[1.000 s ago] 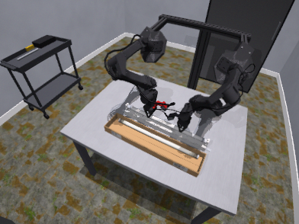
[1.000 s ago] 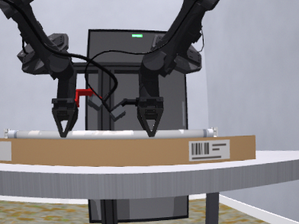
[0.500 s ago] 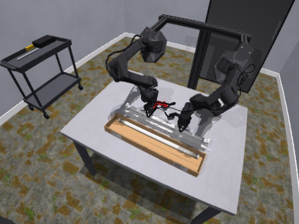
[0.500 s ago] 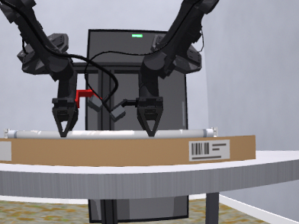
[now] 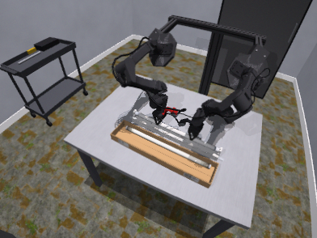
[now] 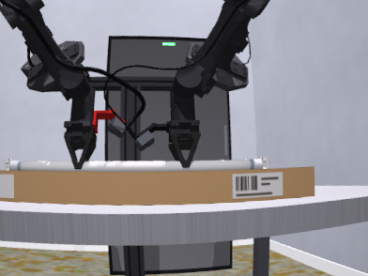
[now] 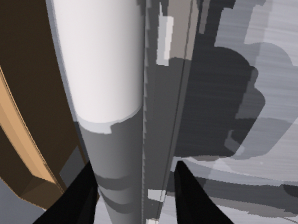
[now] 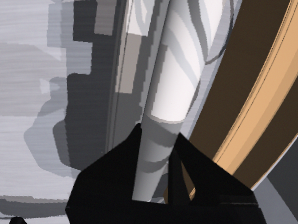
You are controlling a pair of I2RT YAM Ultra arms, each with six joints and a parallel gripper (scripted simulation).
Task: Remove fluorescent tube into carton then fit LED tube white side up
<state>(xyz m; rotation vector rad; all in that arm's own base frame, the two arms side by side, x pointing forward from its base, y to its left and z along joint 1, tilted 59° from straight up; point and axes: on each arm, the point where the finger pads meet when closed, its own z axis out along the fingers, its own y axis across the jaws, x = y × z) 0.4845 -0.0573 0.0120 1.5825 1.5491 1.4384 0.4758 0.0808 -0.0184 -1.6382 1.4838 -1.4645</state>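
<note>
Now: right hand 12 cm to the right of the light fixture, 1 cm short of it and 1 cm above it. The rest, counted from my right hand: carton: 16 cm ahead, 11 cm to the left, 4 cm below; old fluorescent tube: 11 cm to the left, 11 cm ahead, 5 cm below; LED tube: 12 cm to the left.
Right now my left hand is 120 mm to the left of the LED tube and 10 mm short of it. Round my left hand: light fixture (120 mm to the right, 10 mm below, 10 mm ahead); then carton (160 mm ahead, 130 mm to the right, 40 mm below); then old fluorescent tube (130 mm to the right, 110 mm ahead, 50 mm below).
</note>
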